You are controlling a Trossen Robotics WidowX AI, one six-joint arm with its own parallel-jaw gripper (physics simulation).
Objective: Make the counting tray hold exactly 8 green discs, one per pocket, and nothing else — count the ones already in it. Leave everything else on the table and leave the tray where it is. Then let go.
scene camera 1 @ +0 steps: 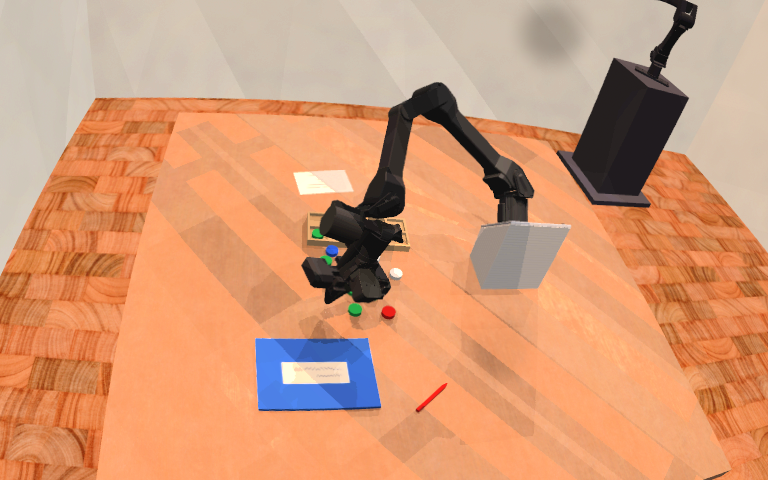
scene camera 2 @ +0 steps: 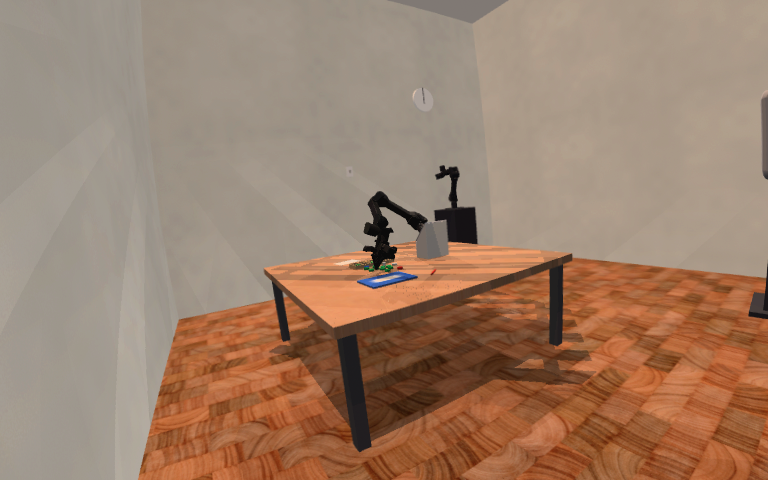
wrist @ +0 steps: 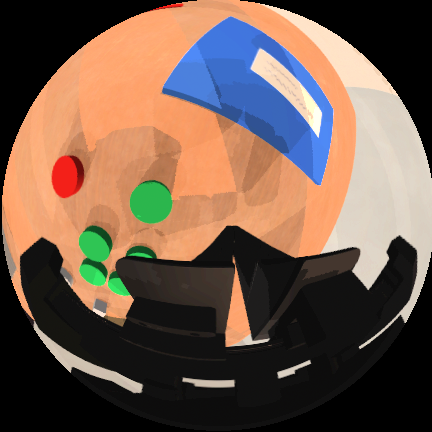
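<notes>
The tan counting tray (scene camera 1: 403, 247) is partly hidden behind the arm. One green disc (scene camera 1: 317, 233) shows in a left pocket; the other pockets are partly or wholly hidden. A green disc (scene camera 1: 355, 309) (wrist: 151, 202) lies on the table in front of the gripper, another green disc (scene camera 1: 326, 260) lies near the tray, and several more, such as one green disc (wrist: 95, 244), lie left of the fingers in the wrist view. My gripper (scene camera 1: 327, 300) (scene camera 2: 377, 267) (wrist: 230, 230) is shut and empty, low over the table, beside the discs.
A blue disc (scene camera 1: 331, 250) lies just in front of the tray. A white disc (scene camera 1: 395, 273) and a red disc (scene camera 1: 388, 311) (wrist: 66, 176) lie to the right. A blue folder (scene camera 1: 269, 396) (wrist: 200, 65) and a red pen (scene camera 1: 431, 397) lie nearer the front. Paper (scene camera 1: 322, 181) lies behind the tray.
</notes>
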